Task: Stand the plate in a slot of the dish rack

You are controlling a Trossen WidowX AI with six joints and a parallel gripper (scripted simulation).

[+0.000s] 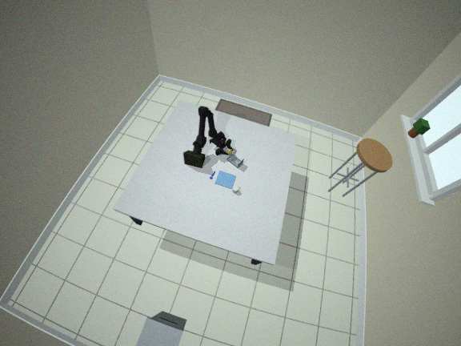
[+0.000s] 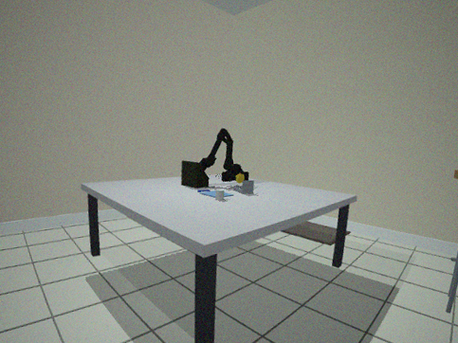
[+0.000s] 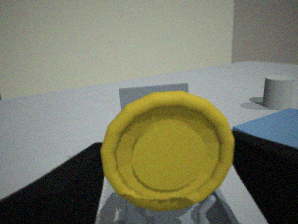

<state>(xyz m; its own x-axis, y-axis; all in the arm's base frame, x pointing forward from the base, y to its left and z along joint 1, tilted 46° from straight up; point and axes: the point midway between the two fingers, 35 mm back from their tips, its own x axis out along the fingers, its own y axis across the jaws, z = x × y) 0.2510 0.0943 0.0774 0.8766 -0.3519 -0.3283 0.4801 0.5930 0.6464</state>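
My gripper tip is 5 cm short of the grey dish rack, 3 cm to the left of it and 5 cm above it. Also, from my gripper tip: blue spoon (11 cm behind, 23 cm to the right, 7 cm below); then white cup (10 cm ahead, 32 cm to the right, 5 cm below); then yellow plate (1 cm behind).
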